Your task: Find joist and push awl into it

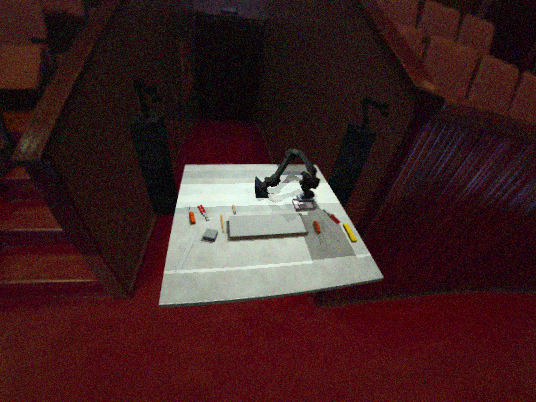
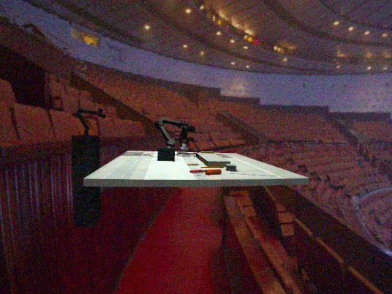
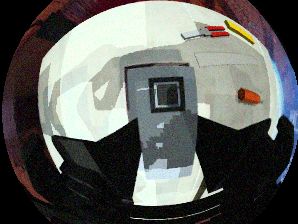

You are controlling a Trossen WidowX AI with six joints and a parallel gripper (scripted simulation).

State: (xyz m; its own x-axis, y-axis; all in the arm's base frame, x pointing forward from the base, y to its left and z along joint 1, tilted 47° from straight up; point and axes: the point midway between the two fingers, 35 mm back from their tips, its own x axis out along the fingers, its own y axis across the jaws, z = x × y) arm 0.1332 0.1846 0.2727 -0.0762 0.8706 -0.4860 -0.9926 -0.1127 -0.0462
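My gripper tip is 8 cm above the tray. Also, from my gripper tip: thin orange tool 62 cm to the right, 21 cm ahead, 9 cm below; stud finder 2 cm above, 1 cm to the left; yellow tool 29 cm to the left, 29 cm ahead, 8 cm below.
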